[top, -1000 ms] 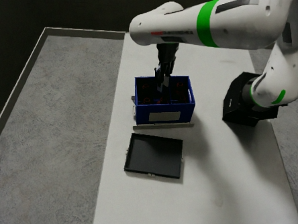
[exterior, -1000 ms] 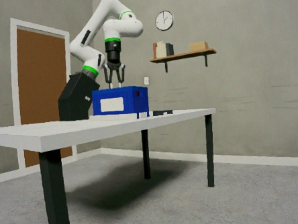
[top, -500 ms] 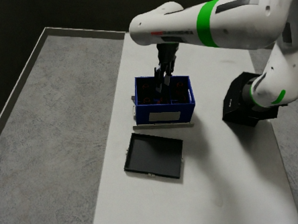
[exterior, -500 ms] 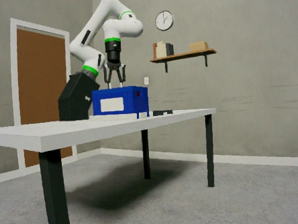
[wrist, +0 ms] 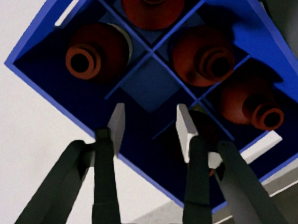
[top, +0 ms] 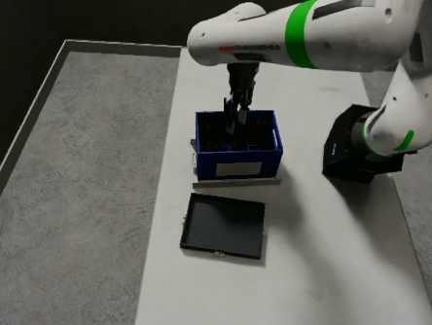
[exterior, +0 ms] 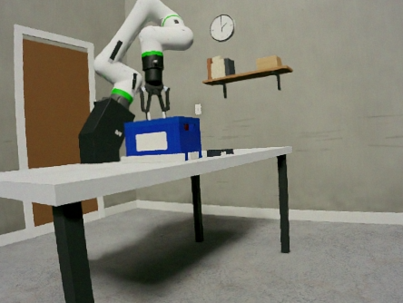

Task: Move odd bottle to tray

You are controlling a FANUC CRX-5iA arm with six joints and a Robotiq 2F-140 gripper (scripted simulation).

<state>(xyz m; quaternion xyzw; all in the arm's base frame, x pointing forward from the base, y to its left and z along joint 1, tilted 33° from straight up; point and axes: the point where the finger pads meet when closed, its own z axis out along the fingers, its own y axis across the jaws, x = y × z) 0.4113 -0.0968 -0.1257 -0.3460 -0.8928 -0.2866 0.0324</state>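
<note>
My gripper is now 90 mm above the crate and 40 mm to the right of it. Also, from my hand: dark tray: 310 mm to the left, 160 mm below, 30 mm ahead.
</note>
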